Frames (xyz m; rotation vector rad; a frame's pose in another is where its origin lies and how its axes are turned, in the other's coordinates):
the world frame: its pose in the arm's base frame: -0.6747 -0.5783 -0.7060 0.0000 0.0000 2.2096
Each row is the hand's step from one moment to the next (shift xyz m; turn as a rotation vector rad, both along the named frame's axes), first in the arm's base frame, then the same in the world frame.
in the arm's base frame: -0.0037 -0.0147 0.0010 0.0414 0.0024 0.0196
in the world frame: -0.0096 0.0117 0.0010 -0.0228 -0.0347 0.0196
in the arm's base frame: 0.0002 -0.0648 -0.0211 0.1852 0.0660 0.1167
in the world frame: -0.0521 0.0385 -0.0211 -0.0574 -0.1880 0.1167
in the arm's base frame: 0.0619 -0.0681 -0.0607 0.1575 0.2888 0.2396
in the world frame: -0.0916 -0.0091 -0.0607 0.1379 -0.2986 0.2396
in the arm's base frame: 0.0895 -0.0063 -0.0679 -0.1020 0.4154 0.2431
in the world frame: -0.0584 -0.0681 -0.0679 0.3943 -0.1658 0.2431
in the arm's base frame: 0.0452 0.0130 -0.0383 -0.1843 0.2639 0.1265
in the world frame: -0.0165 -0.0440 -0.0383 0.3217 -0.0094 0.1265
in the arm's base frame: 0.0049 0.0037 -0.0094 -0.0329 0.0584 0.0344
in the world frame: 0.0000 -0.0061 -0.0094 0.0665 -0.0084 0.0344
